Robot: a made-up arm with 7 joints. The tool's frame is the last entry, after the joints.
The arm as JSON. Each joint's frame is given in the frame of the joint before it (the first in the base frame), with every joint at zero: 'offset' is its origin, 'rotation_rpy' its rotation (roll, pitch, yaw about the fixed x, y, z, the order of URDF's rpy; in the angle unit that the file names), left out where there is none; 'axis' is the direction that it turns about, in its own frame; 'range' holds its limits. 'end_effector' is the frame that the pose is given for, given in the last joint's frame.
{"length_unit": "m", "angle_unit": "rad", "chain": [
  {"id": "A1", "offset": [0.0, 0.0, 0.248], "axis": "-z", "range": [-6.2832, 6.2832]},
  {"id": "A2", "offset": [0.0, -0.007, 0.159], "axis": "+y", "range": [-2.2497, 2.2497]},
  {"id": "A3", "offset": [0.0, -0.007, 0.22], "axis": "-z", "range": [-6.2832, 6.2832]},
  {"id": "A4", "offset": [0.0, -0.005, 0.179], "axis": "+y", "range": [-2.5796, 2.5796]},
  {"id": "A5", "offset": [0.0, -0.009, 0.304], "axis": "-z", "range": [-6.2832, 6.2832]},
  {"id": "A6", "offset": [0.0, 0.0, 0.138], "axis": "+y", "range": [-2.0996, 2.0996]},
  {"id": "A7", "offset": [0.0, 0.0, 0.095], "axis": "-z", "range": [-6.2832, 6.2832]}
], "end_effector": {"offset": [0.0, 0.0, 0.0], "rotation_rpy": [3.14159, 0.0, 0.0]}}
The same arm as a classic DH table. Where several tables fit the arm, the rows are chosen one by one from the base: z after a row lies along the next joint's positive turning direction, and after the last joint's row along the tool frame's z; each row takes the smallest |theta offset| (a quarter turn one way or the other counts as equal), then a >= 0, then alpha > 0; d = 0 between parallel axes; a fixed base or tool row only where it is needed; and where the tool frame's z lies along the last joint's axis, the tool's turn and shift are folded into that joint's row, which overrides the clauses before.
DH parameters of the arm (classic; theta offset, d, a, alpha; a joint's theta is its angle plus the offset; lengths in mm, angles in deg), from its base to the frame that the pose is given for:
base (fixed): 0 0 0 180
A1: 0 -407 0 90
A2: 0 -14 0 -90
A3: 0 -399 0 90
A4: 0 -14 0 -90
A5: 0 -442 0 90
A6: 0 0 0 -90
A7: 0 -95 0 0
Joint limits (deg, base to tool): -360..360 -128.9..128.9 -360..360 -147.8..147.8 -360..360 -120.3..120.3 -360..360

